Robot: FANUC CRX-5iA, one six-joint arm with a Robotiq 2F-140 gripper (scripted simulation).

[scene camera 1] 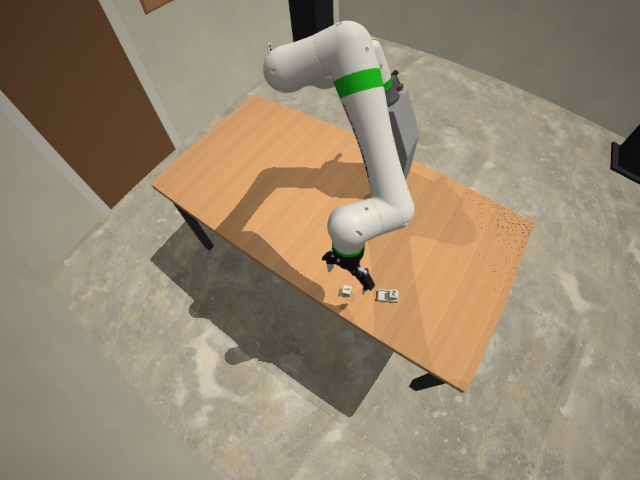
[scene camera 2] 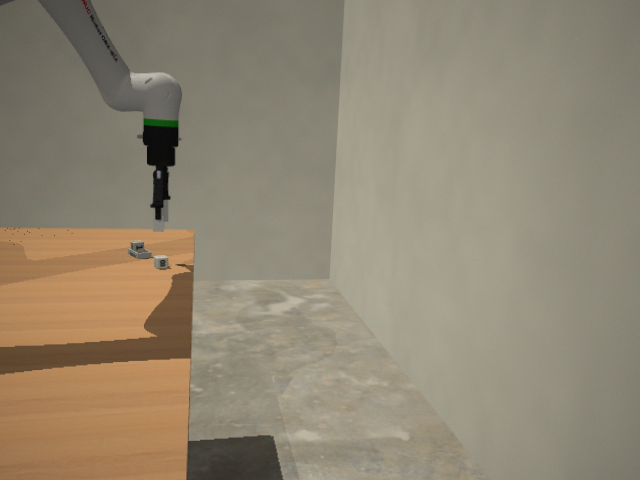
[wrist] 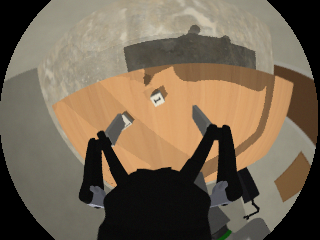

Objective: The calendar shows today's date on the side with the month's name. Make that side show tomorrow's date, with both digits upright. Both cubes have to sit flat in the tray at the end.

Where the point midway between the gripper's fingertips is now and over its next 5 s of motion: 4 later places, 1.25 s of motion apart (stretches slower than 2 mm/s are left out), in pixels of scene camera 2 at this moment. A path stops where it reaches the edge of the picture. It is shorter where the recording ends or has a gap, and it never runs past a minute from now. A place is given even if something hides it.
My gripper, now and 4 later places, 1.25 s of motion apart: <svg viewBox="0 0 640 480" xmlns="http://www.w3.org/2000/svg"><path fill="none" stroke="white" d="M160 226L161 230L161 241L160 253L160 240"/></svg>
